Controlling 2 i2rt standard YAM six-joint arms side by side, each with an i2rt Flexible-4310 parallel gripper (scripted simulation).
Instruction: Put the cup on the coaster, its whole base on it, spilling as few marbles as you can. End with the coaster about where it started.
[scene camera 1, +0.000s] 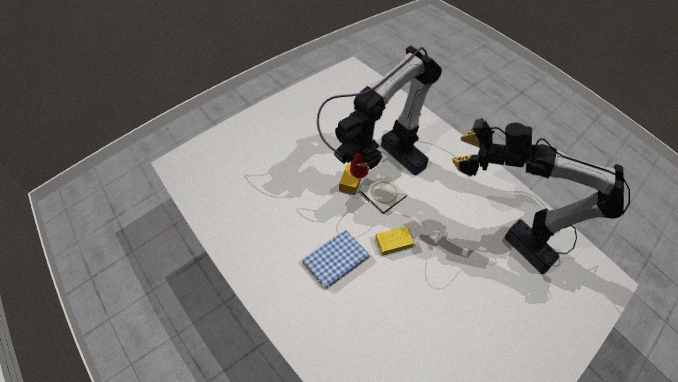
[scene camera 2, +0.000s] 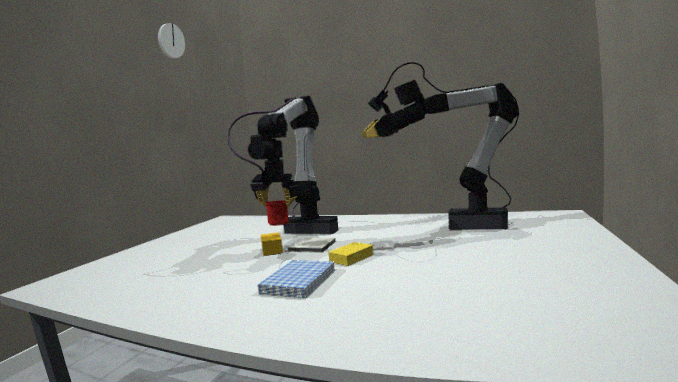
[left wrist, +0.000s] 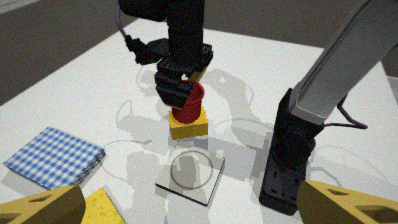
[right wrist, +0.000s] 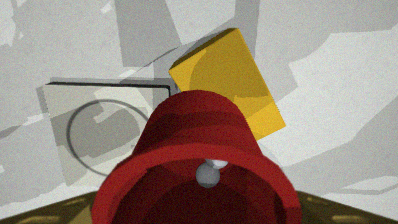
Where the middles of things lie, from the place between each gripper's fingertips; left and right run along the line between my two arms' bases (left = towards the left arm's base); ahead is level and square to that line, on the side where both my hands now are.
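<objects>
Counted from my right hand: square coaster (scene camera 1: 383, 193) 14 cm below, 4 cm behind, 9 cm to the left; orange-yellow block (right wrist: 224, 65) 13 cm below, 1 cm ahead, 3 cm to the right; red cup (right wrist: 186, 128) 3 cm below; yellow sponge (scene camera 1: 399, 239) 14 cm below, 9 cm ahead, 25 cm to the left.
My left hand (scene camera 1: 456, 149) is 22 cm above the red cup, 12 cm short of it and 28 cm to the left of it. Counted from my left hand: orange-yellow block 32 cm below, 13 cm ahead, 31 cm to the right; square coaster 33 cm below, 8 cm ahead, 19 cm to the right; yellow sponge 33 cm below, 20 cm ahead, 3 cm to the right.
</objects>
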